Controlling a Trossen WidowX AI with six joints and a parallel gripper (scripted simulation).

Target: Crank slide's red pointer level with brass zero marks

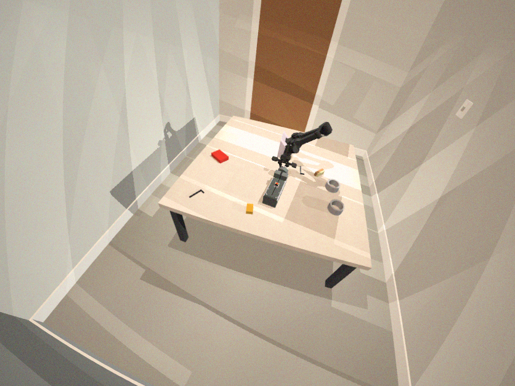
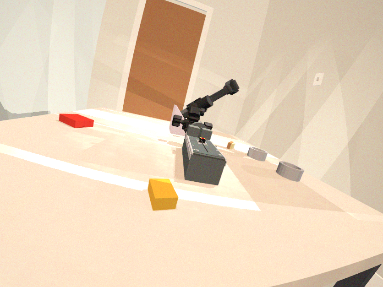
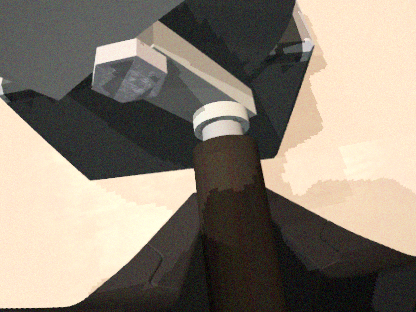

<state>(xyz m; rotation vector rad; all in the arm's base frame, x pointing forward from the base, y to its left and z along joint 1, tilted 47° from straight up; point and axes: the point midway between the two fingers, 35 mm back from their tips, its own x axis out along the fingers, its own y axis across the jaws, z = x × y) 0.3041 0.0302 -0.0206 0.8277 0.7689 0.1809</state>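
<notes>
The dark brown crank handle lies 20 mm behind my gripper tip and 30 mm above it. Round my gripper tip: red pointer: 170 mm ahead, 10 mm to the right, 40 mm above; then yellow block: 360 mm ahead, 130 mm to the right, 30 mm below; then tan block: 140 mm behind, 300 mm to the left, 20 mm below.
</notes>
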